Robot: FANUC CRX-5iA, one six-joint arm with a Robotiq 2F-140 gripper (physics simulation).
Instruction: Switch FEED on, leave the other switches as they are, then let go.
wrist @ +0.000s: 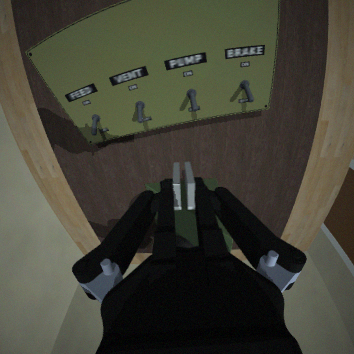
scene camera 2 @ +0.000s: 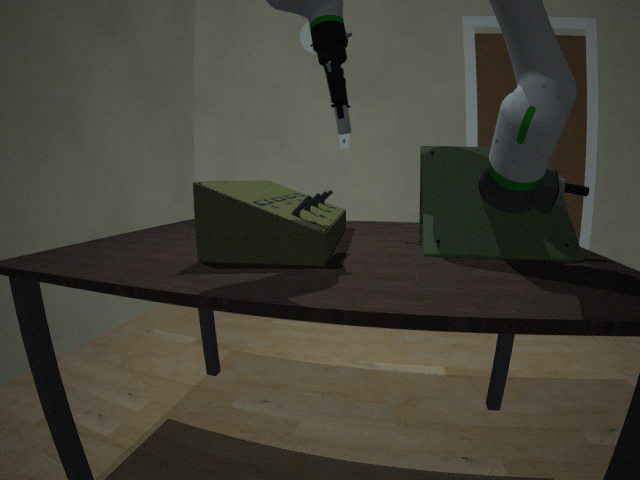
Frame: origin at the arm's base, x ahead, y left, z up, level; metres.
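Seen in the pictures: gripper, fingertip midpoint: (wrist: 181, 171) (scene camera 2: 345, 132); arm's base, link origin: (scene camera 2: 508, 189).
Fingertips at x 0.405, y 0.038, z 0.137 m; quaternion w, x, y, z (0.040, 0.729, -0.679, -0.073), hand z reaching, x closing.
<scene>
Pixels of each thing's top centre, then the offset from my fingertips to it. Level surfaces: height alone.
- FEED lever, top centre: (scene camera 2: 302, 195) (wrist: 90, 128) dx +0.020, dy +0.215, dz -0.151 m
- VENT lever, top centre: (wrist: 137, 114) (scene camera 2: 312, 192) dx +0.048, dy +0.098, dz -0.151 m
- PUMP lever, top centre: (wrist: 193, 102) dx +0.077, dy -0.018, dz -0.151 m
- BRAKE lever, top centre: (wrist: 251, 92) dx +0.105, dy -0.135, dz -0.151 m
- dark table, surface height: dz -0.278 m
The olive switch box (scene camera 2: 248, 232) (wrist: 150, 35) stands on the table with its sloped panel up. In the wrist view the FEED lever (wrist: 95, 124) is at the far left of the row, then the VENT lever (wrist: 140, 111), the PUMP lever (wrist: 193, 100) and the BRAKE lever (wrist: 247, 91). All four lean away from their ON labels, toward the panel's lower edge. My gripper (scene camera 2: 344, 127) (wrist: 181, 171) is shut, with a thin empty gap between the finger pads. It hangs above the levers in the scene view, apart from them and touching nothing.
A green slanted block (scene camera 2: 454, 222) stands on the dark table (scene camera 2: 382, 289) to the right of the switch box in the scene view. A part of the arm (scene camera 2: 527, 129) stands in front of it. A brown door (scene camera 2: 573, 103) is in the wall behind.
</scene>
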